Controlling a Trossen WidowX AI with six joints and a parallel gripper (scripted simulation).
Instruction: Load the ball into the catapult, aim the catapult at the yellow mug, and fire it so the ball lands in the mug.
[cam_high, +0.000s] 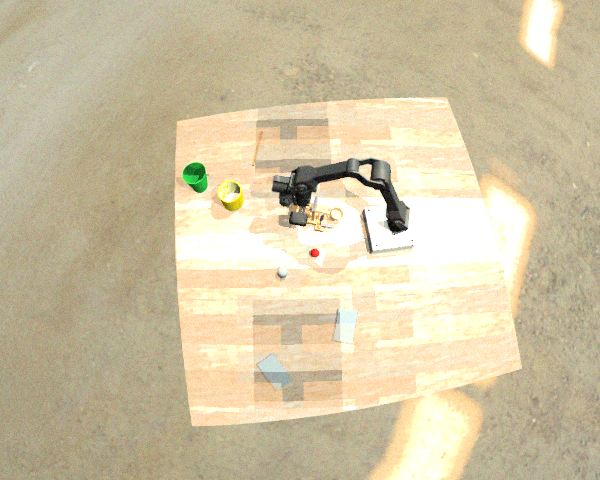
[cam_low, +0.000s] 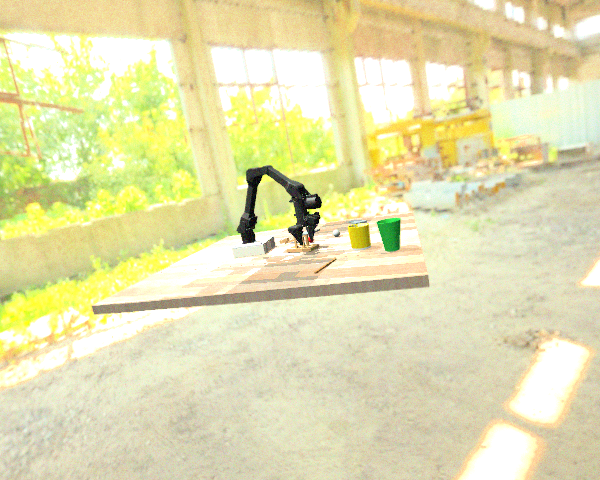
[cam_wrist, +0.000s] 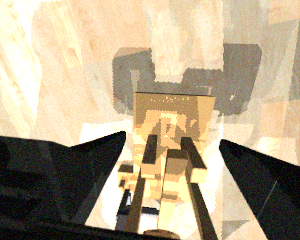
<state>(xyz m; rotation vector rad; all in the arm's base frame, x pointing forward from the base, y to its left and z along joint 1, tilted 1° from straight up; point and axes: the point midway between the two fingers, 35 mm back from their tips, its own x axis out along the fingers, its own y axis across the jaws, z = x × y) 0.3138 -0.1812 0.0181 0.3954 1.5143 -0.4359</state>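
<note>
My gripper tip is now 17 cm to the right of the red ball, 2 cm above it and 1 cm short of it. Round my gripper tip: small grey ball: 20 cm to the left, 15 cm ahead, 1 cm below; yellow mug: 24 cm ahead, 13 cm to the right, 1 cm below; catapult: 5 cm to the left, 5 cm behind, 2 cm above.
</note>
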